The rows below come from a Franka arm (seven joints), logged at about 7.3 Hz.
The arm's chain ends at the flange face. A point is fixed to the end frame.
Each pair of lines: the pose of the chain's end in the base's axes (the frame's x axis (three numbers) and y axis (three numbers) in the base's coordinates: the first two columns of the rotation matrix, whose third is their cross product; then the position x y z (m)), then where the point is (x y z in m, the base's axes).
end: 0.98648 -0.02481 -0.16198 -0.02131 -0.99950 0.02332 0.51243 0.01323 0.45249
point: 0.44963 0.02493 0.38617
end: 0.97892 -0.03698 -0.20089 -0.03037 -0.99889 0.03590 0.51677 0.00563 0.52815
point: 0.45149 0.01723 0.46426
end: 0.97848 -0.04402 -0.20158 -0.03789 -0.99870 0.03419 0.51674 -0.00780 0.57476
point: 0.45151 0.00441 0.51093
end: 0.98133 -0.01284 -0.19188 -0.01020 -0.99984 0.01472 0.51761 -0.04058 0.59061
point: 0.45271 -0.02896 0.52633
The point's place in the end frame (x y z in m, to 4 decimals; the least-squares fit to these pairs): -0.0515 -0.0119 0.0754
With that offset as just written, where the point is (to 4 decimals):
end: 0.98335 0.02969 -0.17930 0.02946 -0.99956 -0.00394 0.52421 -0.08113 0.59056
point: 0.4597 -0.0709 0.5257
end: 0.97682 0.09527 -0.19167 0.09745 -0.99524 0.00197 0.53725 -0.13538 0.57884
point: 0.4714 -0.1300 0.5147
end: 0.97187 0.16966 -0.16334 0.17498 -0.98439 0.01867 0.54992 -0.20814 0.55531
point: 0.4859 -0.2087 0.4891
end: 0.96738 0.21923 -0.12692 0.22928 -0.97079 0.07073 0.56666 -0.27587 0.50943
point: 0.5060 -0.2830 0.4405
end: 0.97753 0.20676 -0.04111 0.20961 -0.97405 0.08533 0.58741 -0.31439 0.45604
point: 0.5329 -0.3204 0.3821
